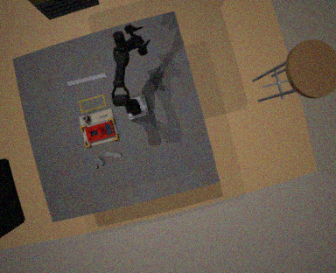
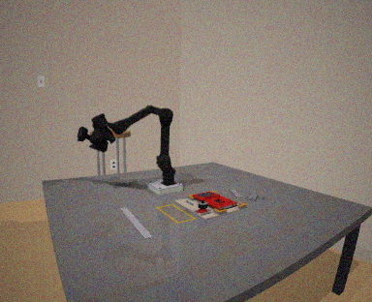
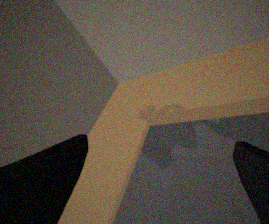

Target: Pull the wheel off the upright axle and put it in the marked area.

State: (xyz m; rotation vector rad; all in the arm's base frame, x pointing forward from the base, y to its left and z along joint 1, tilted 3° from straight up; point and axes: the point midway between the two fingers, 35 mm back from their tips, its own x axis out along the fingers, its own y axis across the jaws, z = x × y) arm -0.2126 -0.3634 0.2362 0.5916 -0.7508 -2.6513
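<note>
Right now the grey spoked hub is 600 mm ahead of my gripper tip, 320 mm to the left of it and 220 mm below it. From my gripper tip the other things lie so: pale strip: 510 mm ahead, 50 mm to the left, 250 mm below.
</note>
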